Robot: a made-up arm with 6 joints.
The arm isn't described. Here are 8 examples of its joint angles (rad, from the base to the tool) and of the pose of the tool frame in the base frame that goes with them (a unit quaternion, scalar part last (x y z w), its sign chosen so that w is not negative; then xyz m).
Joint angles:
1: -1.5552 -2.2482 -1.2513 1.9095 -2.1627 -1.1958
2: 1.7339 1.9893 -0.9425 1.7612 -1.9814 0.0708
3: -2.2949 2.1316 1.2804 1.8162 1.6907 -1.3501
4: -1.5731 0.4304 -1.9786 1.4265 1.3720 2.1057
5: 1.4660 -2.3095 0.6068 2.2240 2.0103 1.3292
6: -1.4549 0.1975 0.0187 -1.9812 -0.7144 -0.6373
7: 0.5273 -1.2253 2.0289 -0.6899 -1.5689 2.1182
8: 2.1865 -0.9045 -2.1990 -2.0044 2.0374 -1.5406
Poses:
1: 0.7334 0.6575 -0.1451 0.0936 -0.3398 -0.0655 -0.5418
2: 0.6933 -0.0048 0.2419 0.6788 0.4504 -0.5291 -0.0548
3: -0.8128 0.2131 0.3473 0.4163 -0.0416 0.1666 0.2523
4: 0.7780 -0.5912 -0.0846 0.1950 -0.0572 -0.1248 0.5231
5: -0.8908 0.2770 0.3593 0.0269 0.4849 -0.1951 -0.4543
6: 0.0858 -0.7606 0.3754 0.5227 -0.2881 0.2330 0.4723
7: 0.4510 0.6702 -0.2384 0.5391 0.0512 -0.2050 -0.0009
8: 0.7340 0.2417 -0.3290 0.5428 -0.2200 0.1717 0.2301
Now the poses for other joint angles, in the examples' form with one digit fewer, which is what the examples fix.
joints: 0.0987 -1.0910 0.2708 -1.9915 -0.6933 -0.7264
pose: -0.495 -0.822 -0.272 0.074 -0.245 0.415 0.216
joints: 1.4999 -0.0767 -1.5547 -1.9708 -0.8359 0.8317
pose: -0.105 0.381 0.767 0.506 -0.068 -0.001 0.321
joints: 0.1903 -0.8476 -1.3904 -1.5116 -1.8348 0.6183
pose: 0.189 -0.231 -0.894 0.334 -0.375 0.028 0.424
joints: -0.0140 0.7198 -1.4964 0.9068 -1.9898 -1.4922
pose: 0.120 0.211 0.927 0.285 0.331 0.472 0.403
